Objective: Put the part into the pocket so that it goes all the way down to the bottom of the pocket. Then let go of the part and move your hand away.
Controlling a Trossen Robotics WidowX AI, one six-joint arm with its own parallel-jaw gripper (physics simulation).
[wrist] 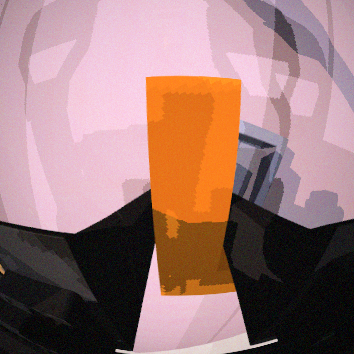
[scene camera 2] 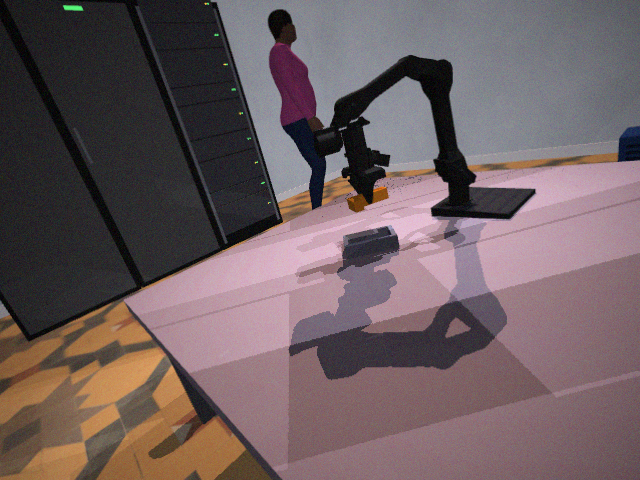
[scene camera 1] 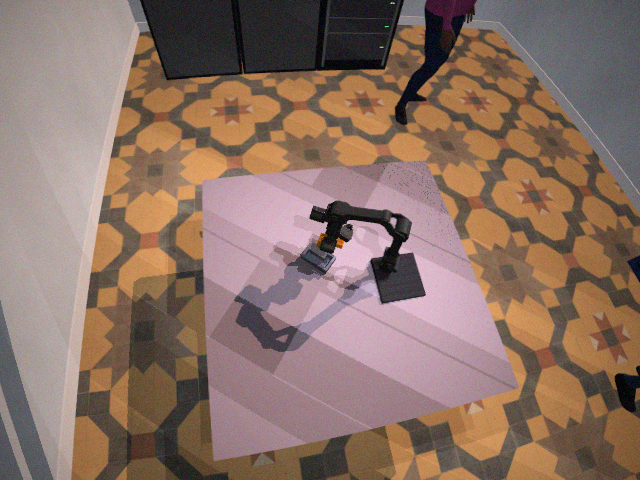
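Seen in the pictures: gripper, fingertip midpoint: (wrist: 186, 195) (scene camera 2: 368, 202) (scene camera 1: 330, 242); arm's base, origin of the base link: (scene camera 2: 459, 201) (scene camera 1: 388, 267).
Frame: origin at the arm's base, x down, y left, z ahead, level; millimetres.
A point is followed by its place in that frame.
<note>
The orange part (scene camera 1: 323, 240) (scene camera 2: 356, 203) @[x -107, y -170, z 299 mm] (wrist: 192, 150) @[x -115, y -155, z 210 mm] is an oblong block, held in the air above the table. My gripper (scene camera 1: 329, 245) @[x -87, y -174, z 234 mm] (scene camera 2: 368, 199) @[x -87, y -174, z 234 mm] (wrist: 186, 195) @[x -87, y -174, z 234 mm] is shut on its middle, and the part's ends stick out on both sides of the fingers. The blue-grey block with the pocket (scene camera 1: 313, 262) @[x -11, y -136, z 327 mm] (scene camera 2: 371, 252) @[x 20, y -136, z 331 mm] (wrist: 281, 145) @[x -12, y -87, z 289 mm] lies on the table. The part appears above and behind it in both scene views, apart from it. In the wrist view the block shows right of the part, which hides some of it. The pocket's bottom is mostly hidden.
The arm's dark base plate (scene camera 1: 403, 286) @[x 7, y 110, z -30 mm] (scene camera 2: 485, 206) @[x 6, y 80, z 42 mm] stands on the pink table (scene camera 1: 361, 403) @[x 24, y 492, z 358 mm] (scene camera 2: 232, 330) @[x 24, y -268, z 702 mm], right of the pocket block in both scene views. Dark cabinets (scene camera 1: 279, 36) (scene camera 2: 72, 155) and a person in a magenta top (scene camera 1: 435, 49) (scene camera 2: 293, 85) are beyond the table.
</note>
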